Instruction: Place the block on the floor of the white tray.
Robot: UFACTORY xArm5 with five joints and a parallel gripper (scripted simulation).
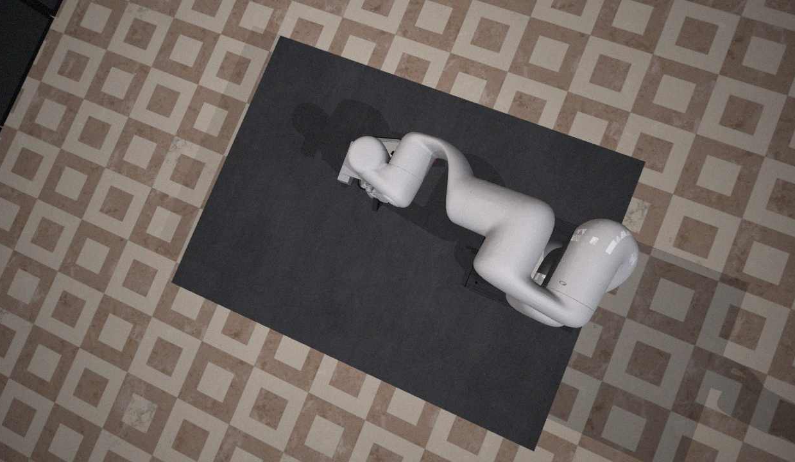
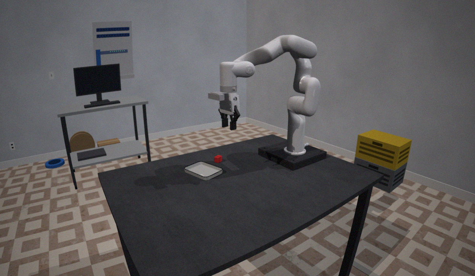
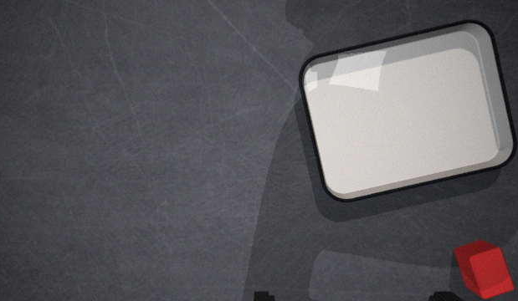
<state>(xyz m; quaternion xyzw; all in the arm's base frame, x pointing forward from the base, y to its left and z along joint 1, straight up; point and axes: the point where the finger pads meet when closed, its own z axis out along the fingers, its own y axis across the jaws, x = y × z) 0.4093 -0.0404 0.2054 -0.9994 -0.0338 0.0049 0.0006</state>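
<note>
Now: the small red block 30 mm behind my hand, 160 mm to the right of it and 230 mm below it. Round my hand: white tray: 100 mm ahead, 90 mm to the right, 230 mm below.
</note>
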